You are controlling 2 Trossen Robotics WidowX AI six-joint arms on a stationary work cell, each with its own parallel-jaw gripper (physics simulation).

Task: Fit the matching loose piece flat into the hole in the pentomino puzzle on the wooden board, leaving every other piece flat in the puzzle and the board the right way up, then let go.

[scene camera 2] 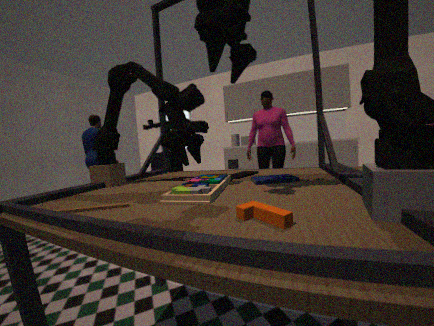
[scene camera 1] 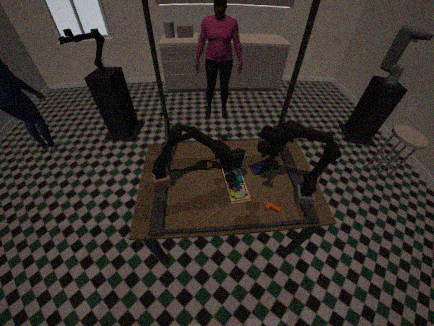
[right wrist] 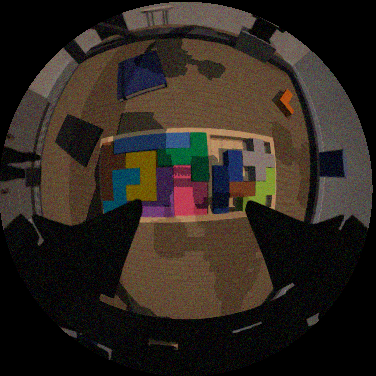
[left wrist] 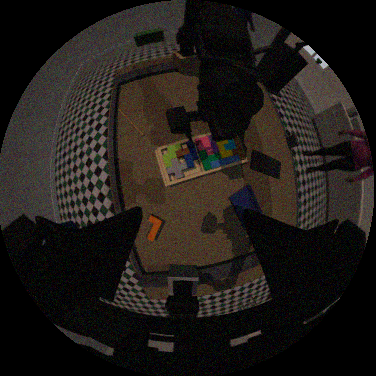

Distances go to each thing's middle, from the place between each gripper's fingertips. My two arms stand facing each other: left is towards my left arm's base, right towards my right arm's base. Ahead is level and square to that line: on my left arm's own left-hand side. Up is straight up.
Scene:
Right now my right hand is 10 mm to the right of the pink piece (right wrist: 190, 197) and 60 mm above it. The rest, counted from my right hand: wooden board (scene camera 2: 168, 198) 30 mm to the left, 70 mm below; purple piece (right wrist: 163, 206) 50 mm behind, 10 mm to the right, 60 mm below; green piece (right wrist: 196, 156) 20 mm behind, 50 mm to the left, 60 mm below.
Right now the grey piece (right wrist: 254, 158) is 30 mm ahead of my left hand, 80 mm to the right of it and 270 mm below it. The rest, counted from my left hand: wooden board 50 mm behind, 130 mm to the right, 280 mm below; then green piece 70 mm behind, 110 mm to the right, 270 mm below; then pink piece 50 mm behind, 150 mm to the right, 270 mm below.

